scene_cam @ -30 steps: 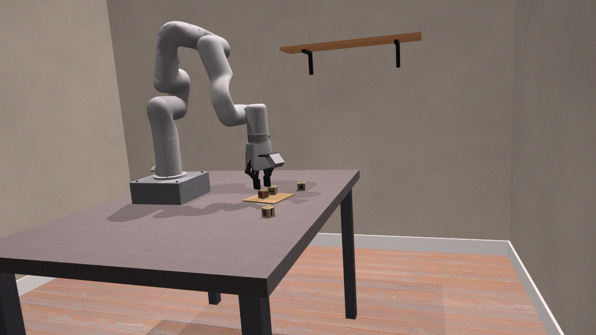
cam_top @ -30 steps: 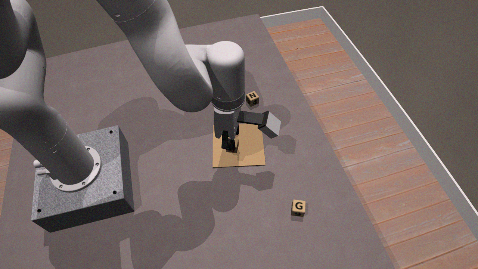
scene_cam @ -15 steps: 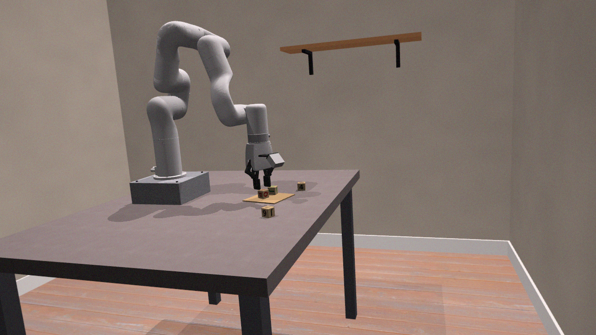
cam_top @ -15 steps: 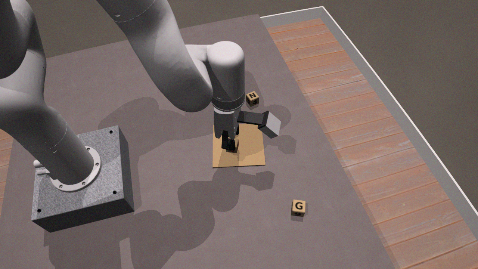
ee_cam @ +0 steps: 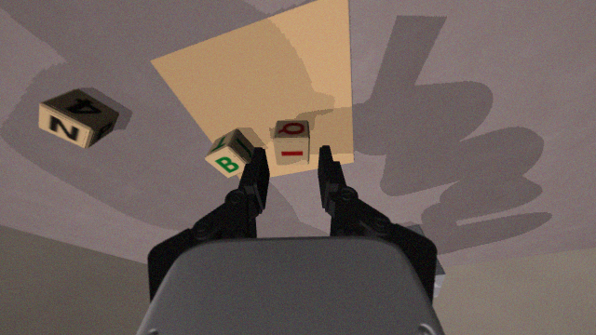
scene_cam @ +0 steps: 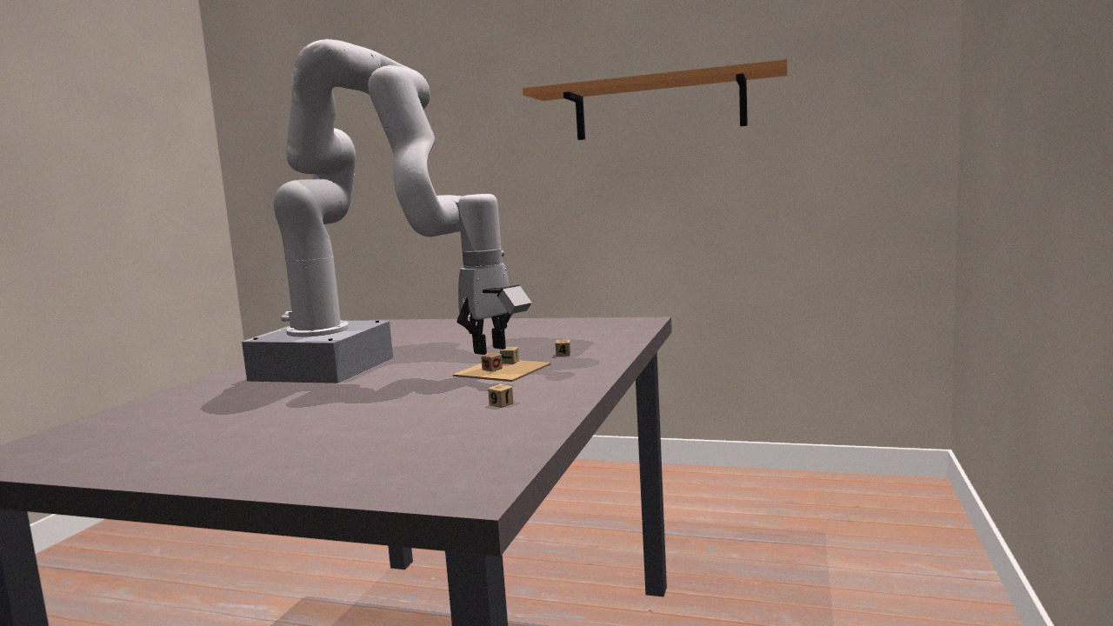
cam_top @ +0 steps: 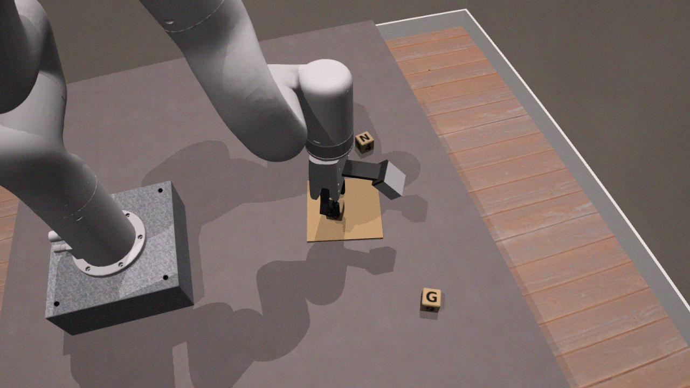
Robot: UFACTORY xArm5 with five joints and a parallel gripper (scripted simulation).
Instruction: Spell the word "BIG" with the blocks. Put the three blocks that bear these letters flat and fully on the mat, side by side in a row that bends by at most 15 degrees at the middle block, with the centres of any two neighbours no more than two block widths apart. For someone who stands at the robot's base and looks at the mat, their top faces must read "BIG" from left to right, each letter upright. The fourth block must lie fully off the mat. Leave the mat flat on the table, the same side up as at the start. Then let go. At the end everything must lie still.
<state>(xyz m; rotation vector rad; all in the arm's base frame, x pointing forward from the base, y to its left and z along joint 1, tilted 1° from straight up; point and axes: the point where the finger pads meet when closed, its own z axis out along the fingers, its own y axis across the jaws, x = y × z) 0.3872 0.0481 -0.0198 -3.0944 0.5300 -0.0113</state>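
Now: the tan mat 2 cm ahead of my hand, 1 cm to the left of it and 6 cm below it. From my hand the other things lie so: B block 1 cm ahead, 6 cm to the left, 4 cm below; G block 13 cm ahead, 20 cm to the right, 4 cm below.
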